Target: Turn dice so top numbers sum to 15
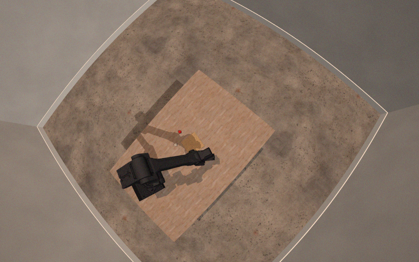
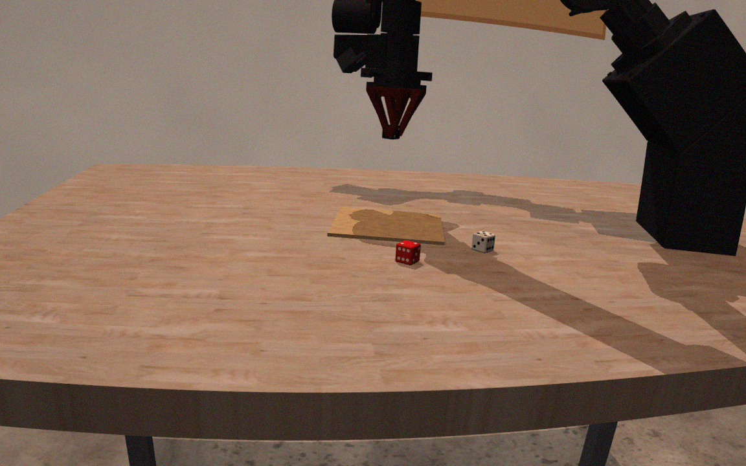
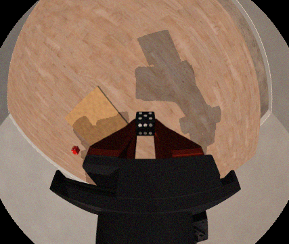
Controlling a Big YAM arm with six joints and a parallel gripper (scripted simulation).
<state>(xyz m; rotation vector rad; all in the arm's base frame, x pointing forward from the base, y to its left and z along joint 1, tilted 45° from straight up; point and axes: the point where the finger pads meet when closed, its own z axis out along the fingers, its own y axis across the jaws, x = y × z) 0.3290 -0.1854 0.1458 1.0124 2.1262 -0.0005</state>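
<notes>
Right now my hand is 13 cm to the right of the tan mat, 11 cm above it and 6 cm short of it. Round my hand: red die (26 cm to the left, 11 cm ahead, 10 cm below); then black die (right at my hand); then white die (25 cm to the left, 10 cm below).
</notes>
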